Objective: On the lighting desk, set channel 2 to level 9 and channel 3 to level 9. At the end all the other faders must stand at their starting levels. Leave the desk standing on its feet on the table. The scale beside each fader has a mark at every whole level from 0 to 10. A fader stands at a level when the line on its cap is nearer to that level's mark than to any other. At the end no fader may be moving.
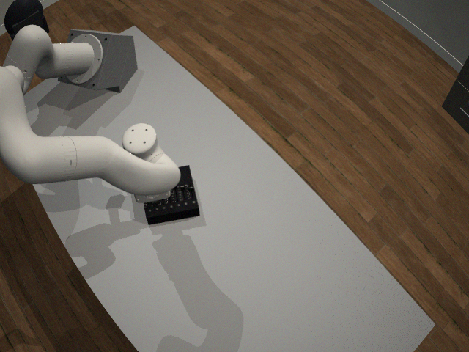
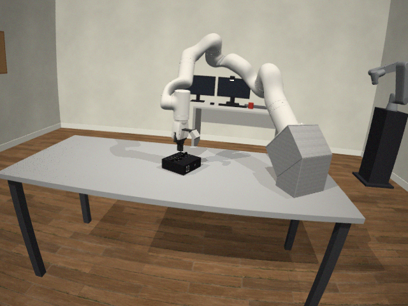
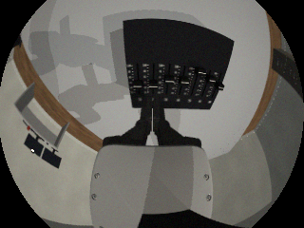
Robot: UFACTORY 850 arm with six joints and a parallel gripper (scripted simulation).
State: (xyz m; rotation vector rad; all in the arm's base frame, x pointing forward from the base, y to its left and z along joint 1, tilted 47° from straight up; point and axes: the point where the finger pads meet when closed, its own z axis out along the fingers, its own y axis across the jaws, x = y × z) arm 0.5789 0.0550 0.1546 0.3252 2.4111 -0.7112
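Right now my hand is 3 cm above the fader cap, 2 cm past it and 1 cm to the right of it.
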